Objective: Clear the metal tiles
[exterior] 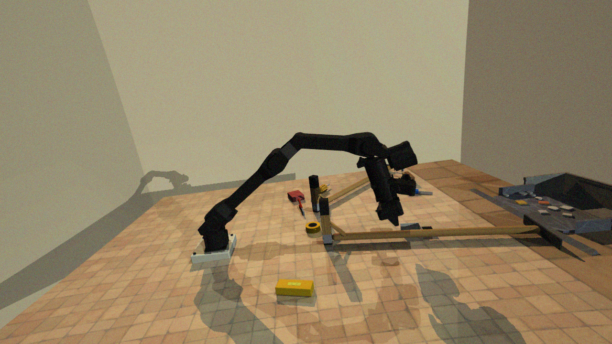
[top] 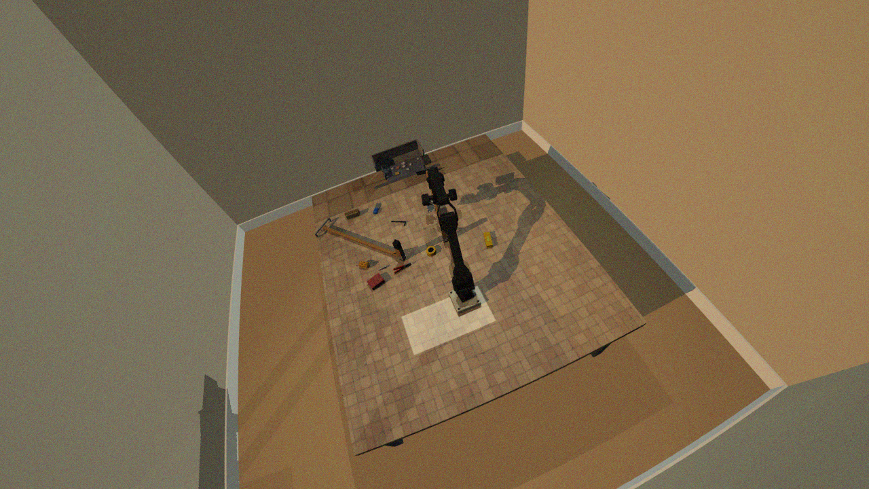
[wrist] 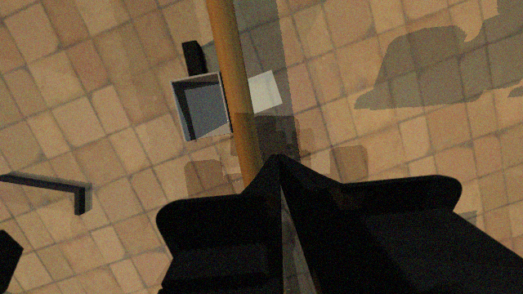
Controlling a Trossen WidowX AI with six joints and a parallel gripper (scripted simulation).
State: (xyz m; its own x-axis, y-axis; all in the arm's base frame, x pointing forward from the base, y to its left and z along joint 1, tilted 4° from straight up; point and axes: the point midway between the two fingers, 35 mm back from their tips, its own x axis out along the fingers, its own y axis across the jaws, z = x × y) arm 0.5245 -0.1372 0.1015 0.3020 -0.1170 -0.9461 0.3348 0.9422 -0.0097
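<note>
Right now the small grey box is 8 cm ahead of my gripper tip, 5 cm below it and 4 cm to the left of it. From my gripper tip the other things lie so: yellow tape roll (22 cm behind, 17 cm to the left, 5 cm below); then yellow block (31 cm behind, 10 cm to the right, 5 cm below); then hex key (23 cm to the left, 6 cm below, 5 cm ahead).
</note>
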